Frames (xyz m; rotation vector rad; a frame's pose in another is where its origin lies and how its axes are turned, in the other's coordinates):
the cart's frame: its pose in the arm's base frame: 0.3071 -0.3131 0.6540 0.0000 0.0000 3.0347
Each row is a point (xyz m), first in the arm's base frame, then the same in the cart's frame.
Working: the arm's base frame: its pose in the cart's frame: 0.3388 -0.2785 -0.6540 0.0000 0.0000 -3.0347

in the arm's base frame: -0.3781 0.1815 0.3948
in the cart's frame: 0.7341 -0.4187 -0.2592
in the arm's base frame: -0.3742 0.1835 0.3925
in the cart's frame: 0.7304 -0.4211 -0.2615
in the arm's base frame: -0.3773 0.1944 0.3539
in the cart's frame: 0.7346 -0.4316 -0.3001
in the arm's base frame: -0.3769 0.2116 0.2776
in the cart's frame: 0.7361 -0.4487 -0.3764
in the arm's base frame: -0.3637 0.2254 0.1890
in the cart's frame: 0.7244 -0.4639 -0.4650
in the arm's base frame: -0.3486 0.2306 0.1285
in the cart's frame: 0.7100 -0.4706 -0.5255
